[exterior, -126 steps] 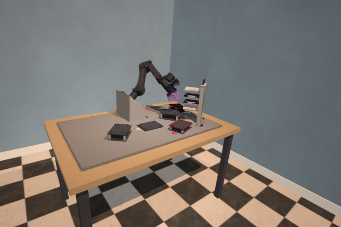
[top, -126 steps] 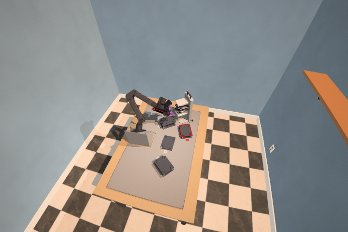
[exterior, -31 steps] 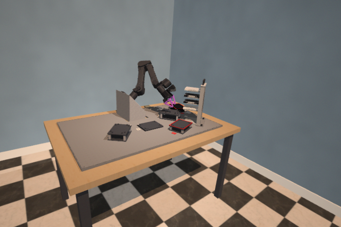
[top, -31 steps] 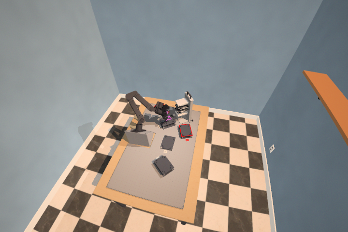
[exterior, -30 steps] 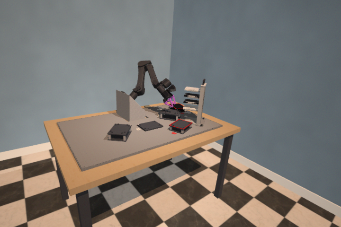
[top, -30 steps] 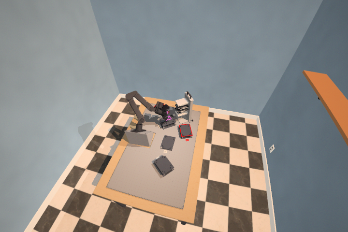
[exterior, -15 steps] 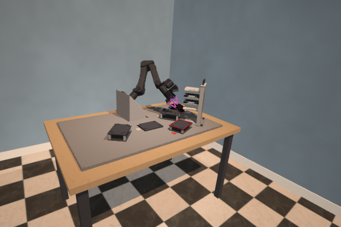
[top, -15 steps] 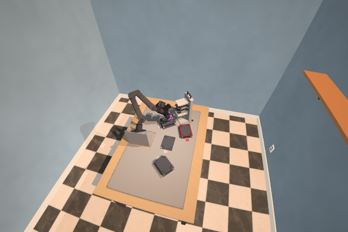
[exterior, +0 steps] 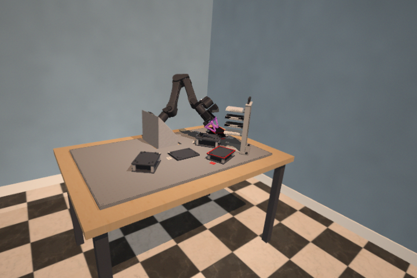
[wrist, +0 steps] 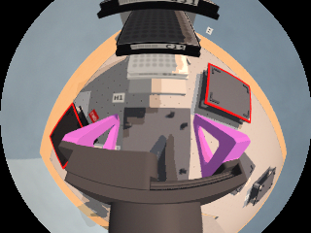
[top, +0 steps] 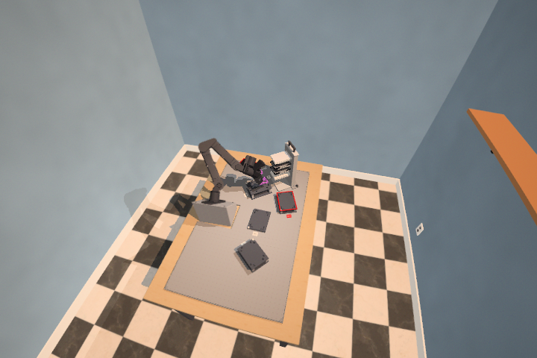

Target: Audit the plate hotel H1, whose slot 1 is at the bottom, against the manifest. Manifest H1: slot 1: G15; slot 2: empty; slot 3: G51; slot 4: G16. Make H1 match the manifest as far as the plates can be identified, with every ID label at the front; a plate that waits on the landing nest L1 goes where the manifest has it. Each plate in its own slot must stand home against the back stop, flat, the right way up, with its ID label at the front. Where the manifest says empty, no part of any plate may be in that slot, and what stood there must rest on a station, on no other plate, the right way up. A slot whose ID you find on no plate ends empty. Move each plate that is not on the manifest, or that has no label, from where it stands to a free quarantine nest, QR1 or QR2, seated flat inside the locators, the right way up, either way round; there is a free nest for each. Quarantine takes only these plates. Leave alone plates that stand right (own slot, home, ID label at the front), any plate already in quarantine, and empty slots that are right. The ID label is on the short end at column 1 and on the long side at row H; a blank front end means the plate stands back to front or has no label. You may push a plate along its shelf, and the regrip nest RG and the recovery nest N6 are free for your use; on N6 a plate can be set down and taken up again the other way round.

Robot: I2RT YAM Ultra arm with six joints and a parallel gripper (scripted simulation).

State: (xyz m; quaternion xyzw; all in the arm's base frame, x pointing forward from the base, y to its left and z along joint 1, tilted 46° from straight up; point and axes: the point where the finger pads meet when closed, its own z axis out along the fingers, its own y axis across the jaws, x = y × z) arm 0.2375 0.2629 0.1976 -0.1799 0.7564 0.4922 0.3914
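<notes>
Right now my hand is 10 cm short of the white plate and 8 cm to the right of it.
</notes>
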